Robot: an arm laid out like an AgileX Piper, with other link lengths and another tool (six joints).
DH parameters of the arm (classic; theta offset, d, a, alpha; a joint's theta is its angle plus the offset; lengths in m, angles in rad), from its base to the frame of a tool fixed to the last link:
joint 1: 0 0.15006 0 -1.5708
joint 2: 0.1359 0 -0.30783 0
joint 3: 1.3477 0 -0.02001 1.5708
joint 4: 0 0.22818 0 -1.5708
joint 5: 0 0 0 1.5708
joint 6: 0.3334 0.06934 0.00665 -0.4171
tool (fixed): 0 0.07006 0 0
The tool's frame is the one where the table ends.
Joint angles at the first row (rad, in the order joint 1, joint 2, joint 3, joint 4, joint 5, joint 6):
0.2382 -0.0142 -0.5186 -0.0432 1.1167 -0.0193
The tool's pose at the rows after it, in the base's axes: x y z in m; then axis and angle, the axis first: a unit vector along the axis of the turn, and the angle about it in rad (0 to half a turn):
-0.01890 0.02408 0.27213 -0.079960 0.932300 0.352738 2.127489
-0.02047 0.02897 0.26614 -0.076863 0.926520 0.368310 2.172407
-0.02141 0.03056 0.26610 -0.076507 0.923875 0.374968 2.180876
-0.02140 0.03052 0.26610 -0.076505 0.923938 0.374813 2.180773
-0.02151 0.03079 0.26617 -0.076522 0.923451 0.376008 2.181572
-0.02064 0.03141 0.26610 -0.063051 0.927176 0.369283 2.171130
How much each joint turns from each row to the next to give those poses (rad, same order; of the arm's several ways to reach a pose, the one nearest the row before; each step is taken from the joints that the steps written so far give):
-0.0001 -0.0008 0.0067 0.0332 0.0042 -0.0023
0.0001 -0.0001 0.0175 0.0428 0.0161 -0.0018
0.0000 0.0001 0.0000 0.0148 0.0039 0.0000
0.0000 0.0000 0.0000 -0.0003 0.0000 0.0000
0.0000 0.0000 0.0000 0.0024 0.0000 0.0000
-0.0295 -0.0001 0.0000 0.0001 0.0006 0.0000

